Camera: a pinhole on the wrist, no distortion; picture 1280 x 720 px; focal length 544.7 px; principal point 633.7 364.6 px. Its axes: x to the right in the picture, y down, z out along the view. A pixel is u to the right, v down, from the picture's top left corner.
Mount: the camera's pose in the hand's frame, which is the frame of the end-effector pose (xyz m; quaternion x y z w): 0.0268 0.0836 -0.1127 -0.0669 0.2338 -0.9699 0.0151
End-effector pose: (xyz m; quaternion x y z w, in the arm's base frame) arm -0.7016 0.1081 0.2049 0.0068 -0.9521 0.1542 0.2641
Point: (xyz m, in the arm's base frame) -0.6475 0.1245 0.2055
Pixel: 1129.4 531.6
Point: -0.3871 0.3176 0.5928
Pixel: behind the camera
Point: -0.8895 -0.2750 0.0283
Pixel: 690.4 482.6
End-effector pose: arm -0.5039 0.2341 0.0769 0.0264 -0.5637 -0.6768 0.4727
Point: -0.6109 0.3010 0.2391
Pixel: 568.0 128.8
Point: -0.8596 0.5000 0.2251
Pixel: 647.5 258.2
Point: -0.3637 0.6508 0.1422
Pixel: outside the picture
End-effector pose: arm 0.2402 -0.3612 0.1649 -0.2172 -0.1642 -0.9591 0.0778
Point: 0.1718 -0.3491 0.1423
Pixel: 599.5 692.6
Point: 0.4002 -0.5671 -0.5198
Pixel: behind the camera
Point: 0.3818 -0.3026 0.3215
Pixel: 871.7 200.7
